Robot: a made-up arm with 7 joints.
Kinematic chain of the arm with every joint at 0, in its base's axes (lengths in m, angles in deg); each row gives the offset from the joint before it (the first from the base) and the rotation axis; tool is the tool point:
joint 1: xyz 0 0.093 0 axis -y
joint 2: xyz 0 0.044 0 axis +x
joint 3: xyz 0 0 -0.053 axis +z
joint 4: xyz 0 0 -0.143 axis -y
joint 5: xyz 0 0 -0.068 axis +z
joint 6: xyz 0 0 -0.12 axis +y
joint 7: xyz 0 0 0 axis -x
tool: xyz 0 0 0
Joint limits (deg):
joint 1: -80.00..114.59
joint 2: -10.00..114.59
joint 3: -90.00..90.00
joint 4: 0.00..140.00
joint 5: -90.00..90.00
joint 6: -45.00..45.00
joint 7: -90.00..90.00
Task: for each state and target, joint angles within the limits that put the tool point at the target. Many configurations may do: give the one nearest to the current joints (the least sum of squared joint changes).
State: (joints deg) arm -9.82 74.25 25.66 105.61 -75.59 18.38 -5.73
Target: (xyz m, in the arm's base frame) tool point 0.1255 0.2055 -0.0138
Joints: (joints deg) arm -14.87 73.73 16.64 136.13 -75.59 18.38 -5.73
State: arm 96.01 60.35 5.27 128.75 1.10 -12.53 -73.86
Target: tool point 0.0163 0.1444 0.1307
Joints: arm 110.89 39.81 -16.25 139.88 1.10 -12.53 -73.86
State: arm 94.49 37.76 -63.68 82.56 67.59 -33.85 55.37
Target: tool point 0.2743 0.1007 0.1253
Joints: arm 99.10 26.76 -63.80 75.46 67.59 -33.85 55.37
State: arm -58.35 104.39 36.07 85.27 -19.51 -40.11 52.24
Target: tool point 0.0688 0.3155 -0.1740
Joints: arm -80.00 89.89 11.68 95.36 -19.51 -40.11 52.24
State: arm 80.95 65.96 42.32 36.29 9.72 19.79 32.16
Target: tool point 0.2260 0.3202 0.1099
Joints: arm 73.52 32.14 18.42 71.85 9.72 19.79 32.16
